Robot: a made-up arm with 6 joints.
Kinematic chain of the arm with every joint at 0, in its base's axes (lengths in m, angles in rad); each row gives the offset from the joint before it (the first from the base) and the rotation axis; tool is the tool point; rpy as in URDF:
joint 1: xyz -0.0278 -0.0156 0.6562 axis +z
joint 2: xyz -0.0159 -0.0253 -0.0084 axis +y
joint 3: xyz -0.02 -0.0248 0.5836 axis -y
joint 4: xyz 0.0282 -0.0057 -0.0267 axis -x
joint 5: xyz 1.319 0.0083 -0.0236 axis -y
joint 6: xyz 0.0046 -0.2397 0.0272 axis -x
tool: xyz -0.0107 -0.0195 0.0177 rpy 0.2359 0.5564 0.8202
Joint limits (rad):
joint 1: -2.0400..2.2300
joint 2: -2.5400..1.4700
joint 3: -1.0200..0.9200
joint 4: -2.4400..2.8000
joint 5: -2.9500..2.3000
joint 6: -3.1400..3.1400
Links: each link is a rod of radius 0.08 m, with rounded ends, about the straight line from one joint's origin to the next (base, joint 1, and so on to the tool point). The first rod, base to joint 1, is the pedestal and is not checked.
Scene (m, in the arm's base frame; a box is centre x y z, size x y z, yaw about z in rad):
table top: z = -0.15
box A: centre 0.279 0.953 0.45 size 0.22 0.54 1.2 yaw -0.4
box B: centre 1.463 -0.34 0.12 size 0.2 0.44 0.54 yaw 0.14
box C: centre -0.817 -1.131 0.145 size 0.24 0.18 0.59 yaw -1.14
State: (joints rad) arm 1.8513 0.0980 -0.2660 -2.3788 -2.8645 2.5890
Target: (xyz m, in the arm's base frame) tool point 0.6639 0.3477 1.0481
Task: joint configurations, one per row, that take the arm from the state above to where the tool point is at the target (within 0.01 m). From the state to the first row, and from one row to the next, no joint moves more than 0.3 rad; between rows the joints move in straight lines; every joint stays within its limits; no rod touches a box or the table.
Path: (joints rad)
1: 1.7225 -0.0108 -0.1883 -2.2649 -2.7681 2.3383
2: 1.5937 -0.1197 -0.1107 -2.1510 -2.6716 2.0875
3: 1.4648 -0.2285 -0.0330 -2.0371 -2.5752 1.8368
4: 1.3360 -0.3373 0.0447 -1.9232 -2.4787 1.5861
5: 1.0996 -0.5622 -0.1986 -1.9485 -2.5966 1.8550
6: 0.8632 -0.7870 -0.4418 -1.9738 -2.7144 2.1240
7: 0.6268 -1.0119 -0.6851 -1.9991 -2.8322 2.3930
8: 0.3905 -1.2367 -0.9283 -2.0244 -2.9500 2.6619

